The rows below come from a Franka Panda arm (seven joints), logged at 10 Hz.
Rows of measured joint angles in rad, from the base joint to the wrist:
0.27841 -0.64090 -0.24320 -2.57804 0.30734 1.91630 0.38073
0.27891 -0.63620 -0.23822 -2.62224 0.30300 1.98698 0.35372
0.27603 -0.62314 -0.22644 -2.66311 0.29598 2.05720 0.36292
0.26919 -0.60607 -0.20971 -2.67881 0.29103 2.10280 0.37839
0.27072 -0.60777 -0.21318 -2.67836 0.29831 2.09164 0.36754
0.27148 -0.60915 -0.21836 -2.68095 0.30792 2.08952 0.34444
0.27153 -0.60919 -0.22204 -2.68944 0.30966 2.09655 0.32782
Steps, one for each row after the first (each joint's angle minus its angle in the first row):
0.00050 0.00470 0.00498 -0.04420 -0.00434 0.07068 -0.02701
-0.00238 0.01776 0.01676 -0.08507 -0.01136 0.14090 -0.01781
-0.00922 0.03483 0.03349 -0.10077 -0.01631 0.18650 -0.00234
-0.00769 0.03313 0.03002 -0.10032 -0.00903 0.17534 -0.01319
-0.00693 0.03175 0.02484 -0.10291 0.00058 0.17322 -0.03629
-0.00688 0.03171 0.02116 -0.11140 0.00232 0.18025 -0.05291

